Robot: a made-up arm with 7 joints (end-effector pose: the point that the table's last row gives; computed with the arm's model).
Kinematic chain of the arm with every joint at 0, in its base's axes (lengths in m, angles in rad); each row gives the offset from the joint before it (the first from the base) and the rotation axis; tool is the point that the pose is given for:
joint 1: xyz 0 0 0.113 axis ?
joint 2: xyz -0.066 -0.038 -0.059 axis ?
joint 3: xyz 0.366 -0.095 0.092 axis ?
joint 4: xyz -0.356 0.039 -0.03 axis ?
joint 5: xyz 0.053 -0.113 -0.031 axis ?
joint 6: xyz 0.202 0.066 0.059 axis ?
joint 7: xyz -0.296 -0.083 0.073 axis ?
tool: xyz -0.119 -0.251 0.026
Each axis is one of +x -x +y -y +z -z.
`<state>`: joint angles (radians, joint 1 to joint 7).
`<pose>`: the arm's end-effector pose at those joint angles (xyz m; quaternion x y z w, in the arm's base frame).
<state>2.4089 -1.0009 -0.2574 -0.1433 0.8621 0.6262 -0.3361</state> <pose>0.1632 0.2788 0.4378 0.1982 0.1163 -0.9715 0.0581</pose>
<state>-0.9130 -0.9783 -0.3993 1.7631 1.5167 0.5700 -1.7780</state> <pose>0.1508 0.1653 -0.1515 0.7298 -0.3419 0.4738 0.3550</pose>
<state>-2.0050 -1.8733 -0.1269 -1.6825 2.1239 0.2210 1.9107</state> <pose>0.2537 -0.2329 -0.2873 0.3875 0.5508 0.6486 0.3545</pose>
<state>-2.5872 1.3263 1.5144 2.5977 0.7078 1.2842 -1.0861</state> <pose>-0.0484 0.0287 0.2982 0.3006 0.1366 -0.9383 0.1024</pose>
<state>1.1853 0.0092 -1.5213 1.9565 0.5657 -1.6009 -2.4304</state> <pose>0.5583 -0.0575 0.4336 -0.2065 -0.5774 0.7285 0.3054</pose>
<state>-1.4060 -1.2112 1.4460 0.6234 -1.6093 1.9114 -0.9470</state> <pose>-0.4568 -0.9376 0.1799 -0.5939 -0.7453 0.0998 0.2861</pose>
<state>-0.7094 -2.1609 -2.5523 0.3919 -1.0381 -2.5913 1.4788</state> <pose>0.4782 0.4586 0.4687 0.7255 -0.0610 -0.6715 0.1380</pose>
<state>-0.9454 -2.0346 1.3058 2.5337 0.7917 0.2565 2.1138</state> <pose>-0.1792 -0.6716 0.2947 -0.4704 -0.2949 0.1705 0.8141</pose>
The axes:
joint 1: +z
joint 2: +x
joint 3: -y
joint 4: +x
joint 5: +z
joint 6: -y
joint 7: -x

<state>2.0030 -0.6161 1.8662 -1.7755 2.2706 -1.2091 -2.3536</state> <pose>-0.1873 0.2167 -0.4027 0.2109 -0.1476 0.3097 0.9153</pose>
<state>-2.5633 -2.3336 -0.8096 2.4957 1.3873 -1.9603 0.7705</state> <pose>0.0085 -0.5317 0.4212 0.2897 0.7450 -0.4029 0.4458</pose>
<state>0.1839 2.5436 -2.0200 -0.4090 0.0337 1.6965 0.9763</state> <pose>0.1521 0.0649 -0.6419 0.7505 -0.1487 0.1800 0.6183</pose>
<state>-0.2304 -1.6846 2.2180 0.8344 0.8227 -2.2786 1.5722</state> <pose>-0.1095 -0.0166 -0.0740 0.8212 0.0388 -0.1323 0.5537</pose>
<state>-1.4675 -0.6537 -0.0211 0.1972 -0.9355 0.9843 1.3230</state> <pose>-0.0381 0.2221 -0.0202 0.6974 -0.3482 0.6160 0.1136</pose>
